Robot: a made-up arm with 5 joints. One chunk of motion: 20 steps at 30 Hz.
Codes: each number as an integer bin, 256 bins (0 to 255) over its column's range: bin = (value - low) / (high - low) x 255, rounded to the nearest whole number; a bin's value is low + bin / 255 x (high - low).
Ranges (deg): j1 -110..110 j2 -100.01..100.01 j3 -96.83..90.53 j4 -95.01..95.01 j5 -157.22..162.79
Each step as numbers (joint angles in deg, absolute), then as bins.
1 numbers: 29.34 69.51 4.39 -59.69 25.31
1 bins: 162 216 138 47 145
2 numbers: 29.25 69.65 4.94 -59.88 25.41
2 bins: 161 216 139 47 146
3 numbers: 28.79 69.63 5.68 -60.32 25.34
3 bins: 161 216 140 47 145
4 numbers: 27.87 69.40 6.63 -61.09 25.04
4 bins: 160 216 141 46 145
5 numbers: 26.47 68.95 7.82 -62.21 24.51
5 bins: 158 215 142 44 145
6 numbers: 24.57 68.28 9.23 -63.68 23.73
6 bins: 156 215 144 42 144
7 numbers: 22.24 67.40 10.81 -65.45 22.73
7 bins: 153 213 146 40 143
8 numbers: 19.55 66.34 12.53 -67.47 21.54
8 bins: 150 212 149 37 142
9 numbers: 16.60 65.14 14.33 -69.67 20.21
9 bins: 147 211 151 34 141
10 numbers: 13.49 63.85 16.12 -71.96 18.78
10 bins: 143 209 154 31 140
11 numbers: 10.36 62.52 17.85 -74.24 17.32
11 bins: 140 207 156 28 139
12 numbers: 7.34 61.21 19.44 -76.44 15.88
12 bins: 136 206 158 25 138
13 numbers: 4.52 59.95 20.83 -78.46 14.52
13 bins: 133 204 160 22 137
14 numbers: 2.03 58.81 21.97 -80.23 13.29
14 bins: 130 202 162 20 136
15 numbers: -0.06 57.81 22.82 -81.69 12.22
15 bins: 127 201 163 18 135
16 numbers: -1.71 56.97 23.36 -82.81 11.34
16 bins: 126 200 164 16 134
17 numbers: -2.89 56.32 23.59 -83.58 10.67
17 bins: 124 199 164 15 134
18 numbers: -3.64 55.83 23.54 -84.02 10.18
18 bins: 123 199 164 15 133
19 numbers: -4.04 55.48 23.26 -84.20 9.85
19 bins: 123 198 163 15 133
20 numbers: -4.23 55.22 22.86 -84.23 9.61
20 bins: 123 198 163 14 133
